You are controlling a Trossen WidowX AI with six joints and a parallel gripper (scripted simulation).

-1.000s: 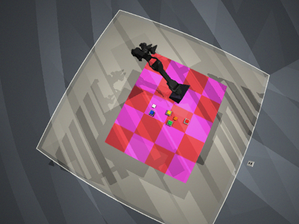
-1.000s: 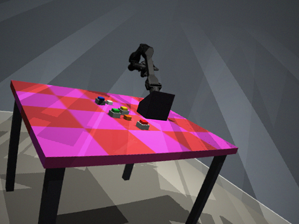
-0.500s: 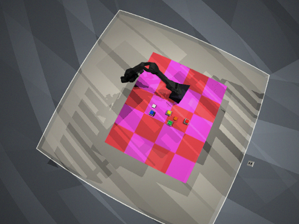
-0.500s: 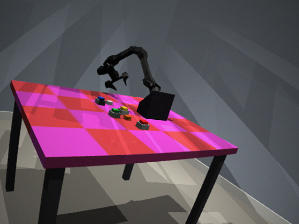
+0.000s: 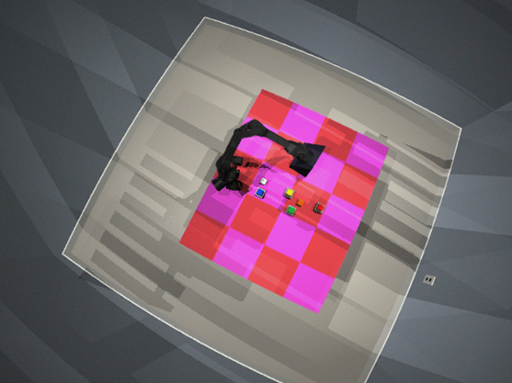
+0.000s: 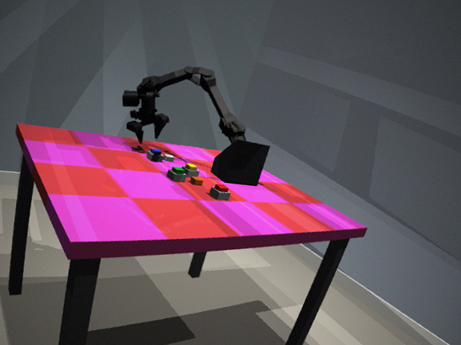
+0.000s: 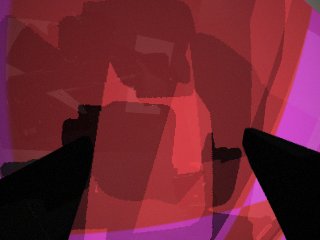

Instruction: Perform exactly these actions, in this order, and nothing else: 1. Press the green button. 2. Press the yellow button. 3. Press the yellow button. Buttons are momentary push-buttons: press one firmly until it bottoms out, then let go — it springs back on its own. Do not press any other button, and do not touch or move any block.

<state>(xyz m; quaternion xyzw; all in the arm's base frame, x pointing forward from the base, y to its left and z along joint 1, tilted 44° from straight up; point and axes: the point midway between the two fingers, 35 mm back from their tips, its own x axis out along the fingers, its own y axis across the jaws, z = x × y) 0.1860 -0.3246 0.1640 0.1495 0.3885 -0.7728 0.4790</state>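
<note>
The green button is 37 cm to the left of my gripper tip and 10 cm ahead of it. Round my gripper tip: white block (16 cm to the left, 2 cm below, 1 cm behind); then yellow button (33 cm to the left, 1 cm ahead); then blue button (17 cm to the left, 7 cm ahead).
</note>
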